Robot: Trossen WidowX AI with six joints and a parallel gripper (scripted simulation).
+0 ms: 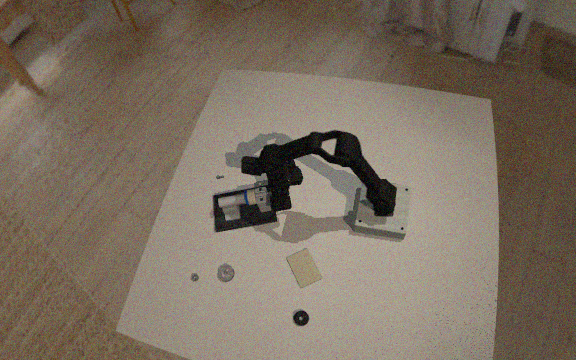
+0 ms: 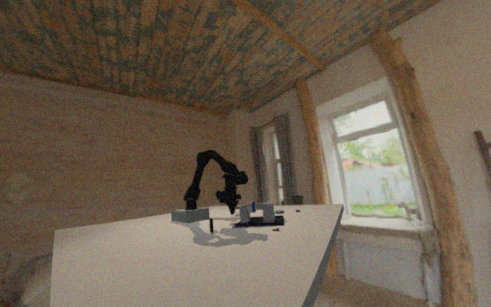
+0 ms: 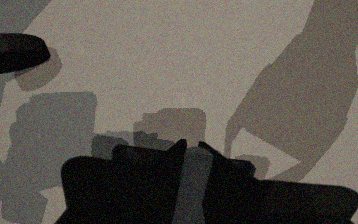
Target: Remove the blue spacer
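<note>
My gripper tip is now 120 mm short of the blue spacer, 20 mm to the right of it and 30 mm below it. Also, from my gripper tip: tan card 90 mm behind, 250 mm to the left, 40 mm below; then small screw 260 mm ahead, 110 mm to the right, 40 mm below.
</note>
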